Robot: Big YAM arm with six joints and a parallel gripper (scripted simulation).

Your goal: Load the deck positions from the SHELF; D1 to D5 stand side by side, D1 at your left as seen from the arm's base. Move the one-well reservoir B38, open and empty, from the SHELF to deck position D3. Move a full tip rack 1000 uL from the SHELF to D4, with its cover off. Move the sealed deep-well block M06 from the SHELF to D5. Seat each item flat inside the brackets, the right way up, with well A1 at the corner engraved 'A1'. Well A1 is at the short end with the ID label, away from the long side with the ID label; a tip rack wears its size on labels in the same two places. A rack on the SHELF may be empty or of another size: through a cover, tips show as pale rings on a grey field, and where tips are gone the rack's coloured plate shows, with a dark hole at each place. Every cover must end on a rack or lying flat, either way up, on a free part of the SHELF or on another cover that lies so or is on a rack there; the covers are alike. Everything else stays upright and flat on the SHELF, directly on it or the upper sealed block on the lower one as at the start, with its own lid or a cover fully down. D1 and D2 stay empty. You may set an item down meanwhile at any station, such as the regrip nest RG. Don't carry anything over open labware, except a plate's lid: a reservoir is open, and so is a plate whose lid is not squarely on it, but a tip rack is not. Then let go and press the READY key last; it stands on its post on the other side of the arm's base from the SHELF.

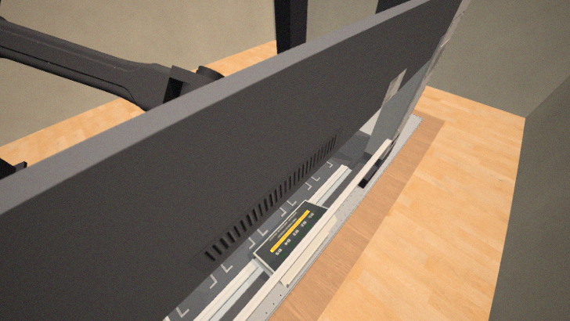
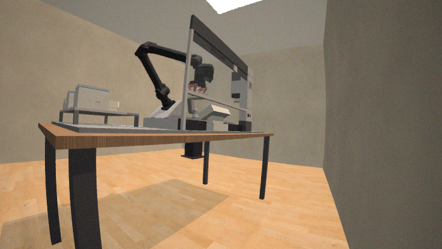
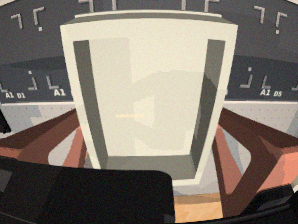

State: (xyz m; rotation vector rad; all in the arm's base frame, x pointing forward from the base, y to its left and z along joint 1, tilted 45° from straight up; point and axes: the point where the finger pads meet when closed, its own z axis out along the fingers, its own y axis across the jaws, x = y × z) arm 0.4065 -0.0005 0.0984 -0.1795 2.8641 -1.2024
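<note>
Now: the cream one-well reservoir 10 mm below my hand. The rest, counted from my hand: regrip nest rg (160 mm behind, 20 mm to the right, 220 mm below); rg label (160 mm behind, 20 mm to the right, 210 mm below); gantry beam (180 mm ahead, 60 mm to the left, 290 mm above).
</note>
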